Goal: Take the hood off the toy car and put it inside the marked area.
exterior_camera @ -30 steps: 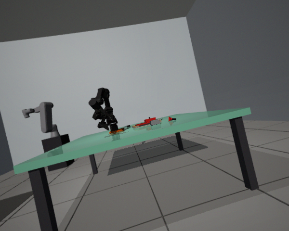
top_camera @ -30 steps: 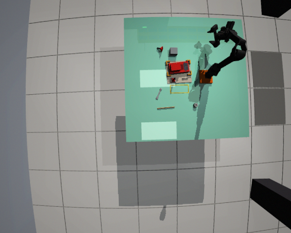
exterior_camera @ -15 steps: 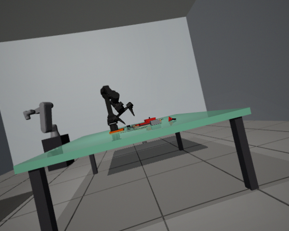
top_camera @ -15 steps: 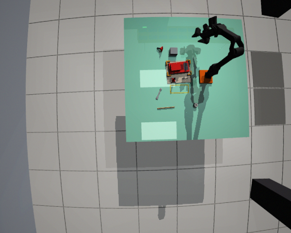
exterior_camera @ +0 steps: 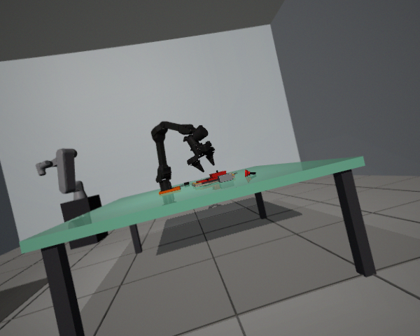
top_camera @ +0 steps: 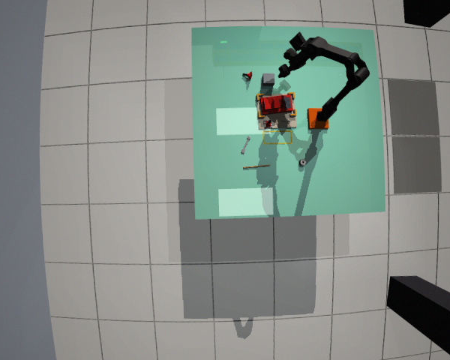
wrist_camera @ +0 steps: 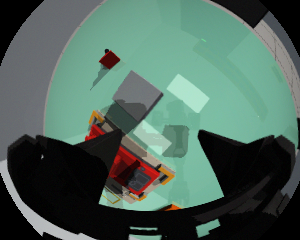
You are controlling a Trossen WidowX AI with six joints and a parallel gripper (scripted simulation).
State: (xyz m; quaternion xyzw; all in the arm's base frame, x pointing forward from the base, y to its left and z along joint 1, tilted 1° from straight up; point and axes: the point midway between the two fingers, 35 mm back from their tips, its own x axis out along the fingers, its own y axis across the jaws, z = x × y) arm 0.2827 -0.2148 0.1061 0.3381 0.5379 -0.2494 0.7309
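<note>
Right now my gripper tip is 50 mm short of the hood, 170 mm to the right of it and 50 mm above it. From my gripper tip the other things lie so: grey ring (180 mm behind, 530 mm to the left, 80 mm below); then thin brown stick (120 mm ahead, 570 mm to the left, 80 mm below); then wrench (200 mm ahead, 430 mm to the left, 90 mm below).
</note>
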